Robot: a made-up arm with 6 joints. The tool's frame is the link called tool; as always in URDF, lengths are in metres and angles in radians.
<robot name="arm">
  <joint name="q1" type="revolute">
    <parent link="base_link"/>
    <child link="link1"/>
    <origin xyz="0 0 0.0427" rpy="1.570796 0 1.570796"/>
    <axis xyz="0 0 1"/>
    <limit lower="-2.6" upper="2.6" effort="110" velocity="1.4"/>
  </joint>
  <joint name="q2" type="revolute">
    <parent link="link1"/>
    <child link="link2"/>
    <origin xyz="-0.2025 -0.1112 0.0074" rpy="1.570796 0 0"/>
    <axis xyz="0 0 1"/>
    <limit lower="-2.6" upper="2.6" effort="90" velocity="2.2"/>
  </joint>
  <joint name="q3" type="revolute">
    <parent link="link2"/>
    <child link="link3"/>
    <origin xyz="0.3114 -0.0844 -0.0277" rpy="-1.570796 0 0"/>
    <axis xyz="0 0 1"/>
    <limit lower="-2.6" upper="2.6" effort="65" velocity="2.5"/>
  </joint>
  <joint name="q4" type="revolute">
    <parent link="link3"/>
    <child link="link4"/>
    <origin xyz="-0.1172 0.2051 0.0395" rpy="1.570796 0 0"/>
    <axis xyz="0 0 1"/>
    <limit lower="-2.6" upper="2.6" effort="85" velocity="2.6"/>
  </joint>
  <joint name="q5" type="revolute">
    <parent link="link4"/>
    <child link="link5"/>
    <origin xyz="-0.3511 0.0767 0.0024" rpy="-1.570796 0 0"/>
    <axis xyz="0 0 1"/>
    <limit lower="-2.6" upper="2.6" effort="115" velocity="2.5"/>
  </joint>
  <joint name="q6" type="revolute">
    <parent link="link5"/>
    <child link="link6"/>
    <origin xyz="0.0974 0.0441 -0.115" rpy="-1.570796 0 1.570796"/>
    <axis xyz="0 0 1"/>
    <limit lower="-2.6" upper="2.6" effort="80" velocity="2.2"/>
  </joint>
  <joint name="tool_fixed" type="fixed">
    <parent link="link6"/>
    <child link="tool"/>
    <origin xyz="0.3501 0.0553 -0.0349" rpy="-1.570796 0 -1.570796"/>
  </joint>
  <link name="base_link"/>
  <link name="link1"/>
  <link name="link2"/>
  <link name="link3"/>
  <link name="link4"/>
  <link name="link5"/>
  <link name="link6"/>
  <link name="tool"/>
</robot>
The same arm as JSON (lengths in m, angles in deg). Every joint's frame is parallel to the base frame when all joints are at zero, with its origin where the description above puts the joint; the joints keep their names.
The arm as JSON. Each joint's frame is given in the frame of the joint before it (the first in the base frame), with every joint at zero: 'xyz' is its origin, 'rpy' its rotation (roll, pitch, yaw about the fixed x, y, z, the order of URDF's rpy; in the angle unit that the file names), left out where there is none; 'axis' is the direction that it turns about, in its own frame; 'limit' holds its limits. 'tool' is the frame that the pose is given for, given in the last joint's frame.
{"units": {"length": "m", "angle": "deg"}, "joints": [{"name": "q1", "type": "revolute", "origin": {"xyz": [0.0, 0.0, 0.0427]}, "axis": [1.0, 0.0, 0.0], "limit": {"lower": -148.97, "upper": 148.97}}, {"name": "q2", "type": "revolute", "origin": {"xyz": [0.0074, -0.2025, -0.1112]}, "axis": [0.0, 0.0, -1.0], "limit": {"lower": -148.97, "upper": 148.97}}, {"name": "q3", "type": "revolute", "origin": {"xyz": [-0.0844, 0.3114, 0.0277]}, "axis": [1.0, 0.0, 0.0], "limit": {"lower": -148.97, "upper": 148.97}}, {"name": "q4", "type": "revolute", "origin": {"xyz": [0.0395, -0.1172, 0.2051]}, "axis": [0.0, 0.0, -1.0], "limit": {"lower": -148.97, "upper": 148.97}}, {"name": "q5", "type": "revolute", "origin": {"xyz": [0.0767, -0.3511, -0.0024]}, "axis": [1.0, 0.0, 0.0], "limit": {"lower": -148.97, "upper": 148.97}}, {"name": "q6", "type": "revolute", "origin": {"xyz": [-0.115, 0.0974, 0.0441]}, "axis": [0.0, -1.0, 0.0], "limit": {"lower": -148.97, "upper": 148.97}}], "tool": {"origin": {"xyz": [-0.0553, 0.0349, 0.3501], "rpy": [0.0, 0.0, 0.0]}}}
